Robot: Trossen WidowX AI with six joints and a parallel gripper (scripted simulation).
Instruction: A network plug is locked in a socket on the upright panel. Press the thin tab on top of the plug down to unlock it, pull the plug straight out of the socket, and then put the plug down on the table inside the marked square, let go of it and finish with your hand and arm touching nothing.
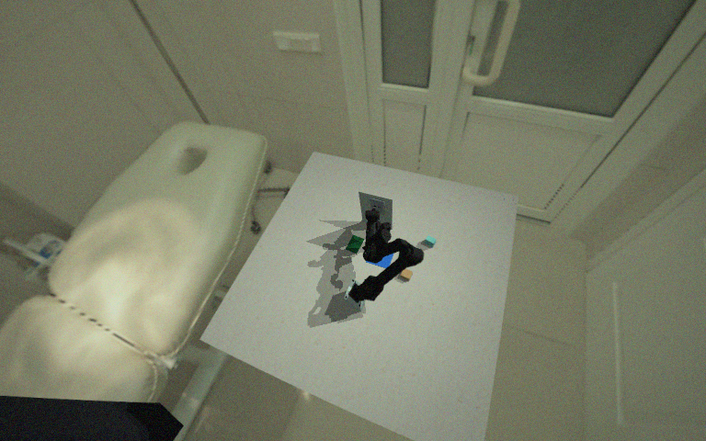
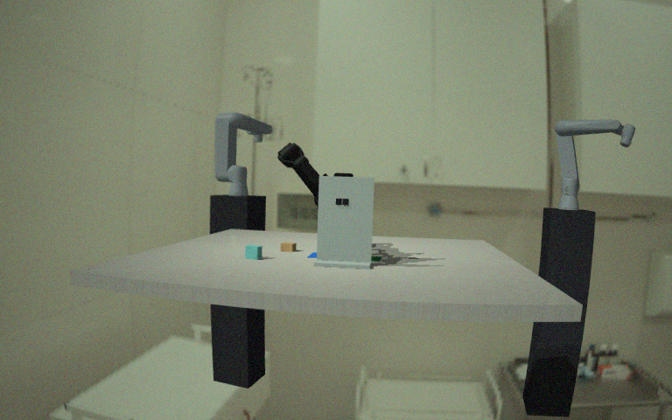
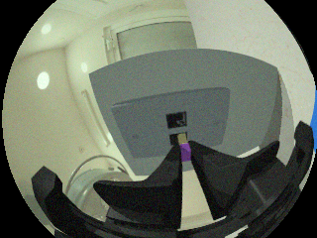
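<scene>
Right now my gripper tip is 130 mm past the blue square, 100 mm to the left of it and 190 mm above it. Also, from my gripper tip: network plug: right at my gripper tip; then grey panel: 30 mm ahead, 70 mm below.
</scene>
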